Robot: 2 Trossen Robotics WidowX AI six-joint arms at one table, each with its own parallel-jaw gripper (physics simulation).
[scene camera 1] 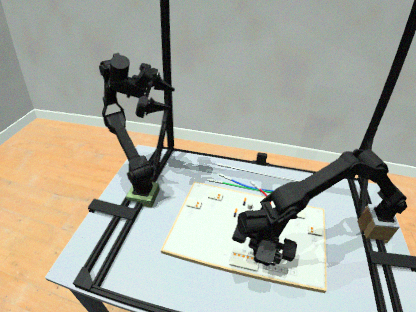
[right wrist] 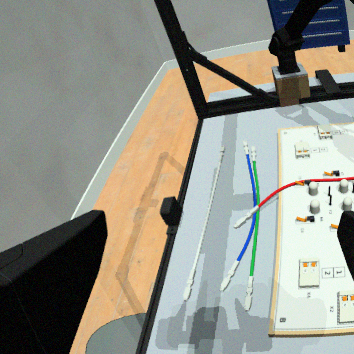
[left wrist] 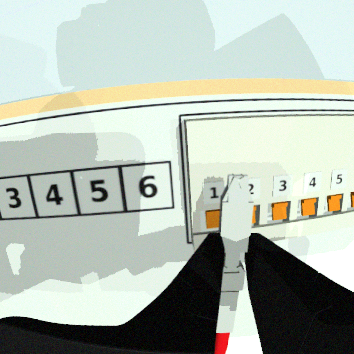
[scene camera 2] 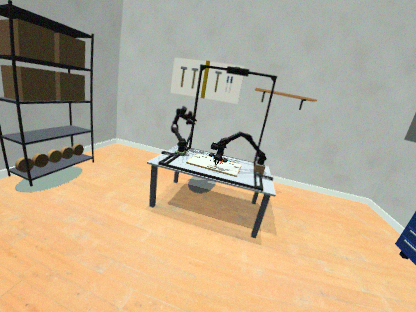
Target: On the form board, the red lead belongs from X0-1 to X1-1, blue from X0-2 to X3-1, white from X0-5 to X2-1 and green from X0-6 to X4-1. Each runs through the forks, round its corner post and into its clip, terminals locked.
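Frame: origin at the left arm's base, x ahead, y left, z up, level; millimetres.
Where they show: left gripper, between the fingertips: (left wrist: 232, 244) (scene camera 2: 215, 165); right gripper, between the fingertips: (scene camera 1: 172, 98) (right wrist: 228, 224) (scene camera 2: 196, 122); left arm's base, origin of its link: (scene camera 1: 383, 215) (right wrist: 288, 69) (scene camera 2: 260, 163); right arm's base, origin of its link: (scene camera 1: 142, 189) (scene camera 2: 180, 151).
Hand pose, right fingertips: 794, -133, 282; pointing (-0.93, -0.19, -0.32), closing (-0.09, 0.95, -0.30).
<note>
Things, the pixels of their centre, and the offset from my right fingertips, as dx, dy, dz. "*": a spot on its surface instead.
- red lead's far terminal, middle of its body: (right wrist: 246, 216) -322, -46, -375
- blue lead, a spot on its surface: (right wrist: 245, 247) * -248, -49, -378
- green lead, a spot on its surface: (right wrist: 252, 260) * -217, -36, -377
- white lead, a spot on its surface: (right wrist: 206, 219) * -329, -130, -377
- end block X4, a spot on its surface: (right wrist: 309, 275) * -161, +60, -355
My left gripper (scene camera 1: 270, 261) (scene camera 2: 218, 160) (left wrist: 232, 244) is shut on one terminal of the red lead (left wrist: 222, 344) (right wrist: 320, 180). The terminal's tip is over block X0 (left wrist: 260, 142) (scene camera 1: 243, 261), between slots 1 and 2, covering part of label 2; whether it touches is unclear. The red lead's far terminal (right wrist: 246, 218) lies off the form board (right wrist: 292, 320) (scene camera 1: 185, 235), across the blue lead (right wrist: 245, 247) and the green lead (right wrist: 252, 260). The white lead (right wrist: 206, 219) lies beside them. My right gripper (scene camera 1: 171, 98) (right wrist: 228, 224) is open and empty, high above the table.
In the right wrist view, white corner posts (right wrist: 313, 188) and orange-tipped forks (right wrist: 304, 219) stand on the board, with end block X4 (right wrist: 309, 275) near its edge. A black frame post (scene camera 1: 166, 75) rises close to the right gripper. A black box (right wrist: 170, 211) sits on the table-edge rail.
</note>
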